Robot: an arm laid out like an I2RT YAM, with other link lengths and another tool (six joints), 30 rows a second.
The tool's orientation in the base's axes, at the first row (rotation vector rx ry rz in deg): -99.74, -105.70, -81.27
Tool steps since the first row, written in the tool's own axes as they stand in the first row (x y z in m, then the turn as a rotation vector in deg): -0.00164, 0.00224, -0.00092, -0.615, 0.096, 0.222; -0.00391, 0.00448, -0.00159, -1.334, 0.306, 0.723; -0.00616, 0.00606, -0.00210, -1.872, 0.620, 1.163; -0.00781, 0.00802, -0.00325, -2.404, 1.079, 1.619; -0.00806, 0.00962, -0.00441, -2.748, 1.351, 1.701; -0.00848, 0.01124, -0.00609, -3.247, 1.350, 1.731
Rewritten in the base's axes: 0.00197, -0.00213, 0.00033, 0.341, -0.242, -0.512; 0.00422, -0.00448, 0.00008, 0.927, -0.360, -1.186; 0.00597, -0.00657, -0.00055, 1.530, -0.428, -1.649; 0.00760, -0.00883, -0.00025, 2.262, -0.505, -2.047; 0.00855, -0.01015, 0.00091, 2.623, -0.711, -2.210; 0.00934, -0.01196, 0.00221, 2.768, -1.006, -2.587
